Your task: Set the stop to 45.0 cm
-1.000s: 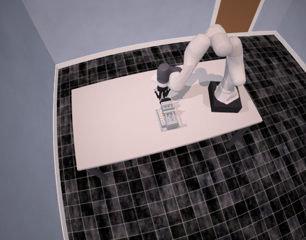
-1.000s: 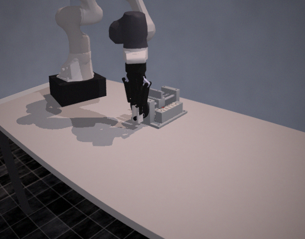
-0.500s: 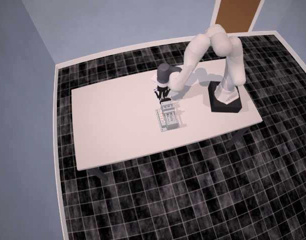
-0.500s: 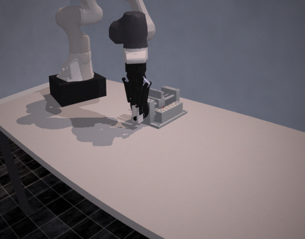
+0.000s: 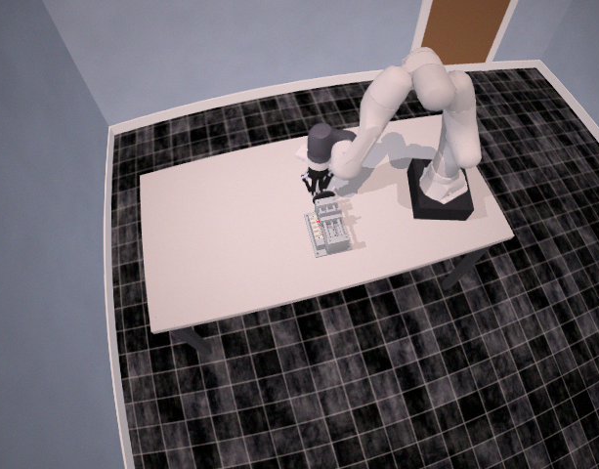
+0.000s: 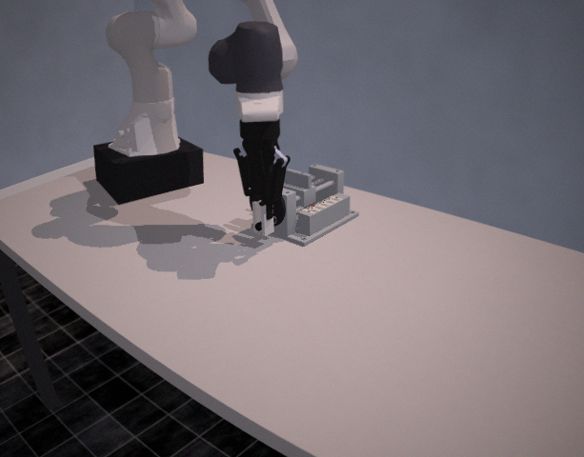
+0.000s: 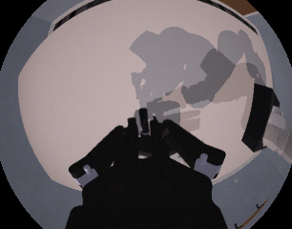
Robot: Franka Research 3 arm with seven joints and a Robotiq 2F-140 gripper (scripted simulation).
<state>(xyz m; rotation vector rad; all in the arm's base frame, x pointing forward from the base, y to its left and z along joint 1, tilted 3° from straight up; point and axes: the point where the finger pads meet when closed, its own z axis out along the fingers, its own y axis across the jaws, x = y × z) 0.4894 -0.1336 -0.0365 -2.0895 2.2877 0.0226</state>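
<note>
Now: the black handwheel 2 cm to the left of my hand and 1 cm below it. Also, from my hand: grey stop fixture (12 cm to the left, 3 cm above).
</note>
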